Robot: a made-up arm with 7 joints.
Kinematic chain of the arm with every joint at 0, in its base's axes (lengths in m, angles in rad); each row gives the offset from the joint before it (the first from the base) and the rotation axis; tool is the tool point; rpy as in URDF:
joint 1: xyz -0.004 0.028 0.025 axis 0 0.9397 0.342
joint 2: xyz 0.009 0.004 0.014 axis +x
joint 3: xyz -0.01 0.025 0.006 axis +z
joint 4: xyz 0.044 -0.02 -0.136 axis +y
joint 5: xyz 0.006 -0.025 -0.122 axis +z
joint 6: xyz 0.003 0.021 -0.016 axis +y
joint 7: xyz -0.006 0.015 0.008 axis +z
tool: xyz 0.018 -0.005 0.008 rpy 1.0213 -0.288 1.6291
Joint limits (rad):
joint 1: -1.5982..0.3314
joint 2: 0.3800..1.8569
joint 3: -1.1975..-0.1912
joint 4: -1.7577..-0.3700
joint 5: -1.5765..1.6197
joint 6: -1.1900..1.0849
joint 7: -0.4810..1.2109
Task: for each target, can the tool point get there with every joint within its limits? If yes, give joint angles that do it. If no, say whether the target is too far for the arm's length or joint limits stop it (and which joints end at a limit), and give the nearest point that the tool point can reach.
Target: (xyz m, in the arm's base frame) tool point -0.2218 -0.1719 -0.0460
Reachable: no: joint limits stop it (at a limit: joint 1, joint 2, joint 3, joint 5) | nearest point -0.0255 -0.0931 -0.0783 | short by 0.214 m
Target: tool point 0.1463 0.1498 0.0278
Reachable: yes | joints -0.7052 1.6863 -0.8975 -1.5262 0.1961 -0.8328 0.0433
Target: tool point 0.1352 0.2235 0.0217
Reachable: yes | joints -0.3947 1.5609 -0.6886 -0.8895 0.2920 -0.5872 0.7964
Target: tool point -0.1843 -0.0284 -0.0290
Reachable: no: joint limits stop it (at a limit: joint 1, joint 3, joint 4, joint 5) | nearest point -0.0439 -0.0216 -0.1060 | short by 0.160 m
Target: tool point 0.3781 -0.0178 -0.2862
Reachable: no: too far | nearest point 0.2061 0.0167 -0.1411 | short by 0.228 m
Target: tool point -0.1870 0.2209 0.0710
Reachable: no: joint limits stop it (at a limit: joint 1, joint 3, joint 4, joint 5, joint 6, joint 7) | nearest point -0.0735 0.2924 0.0266 | short by 0.141 m
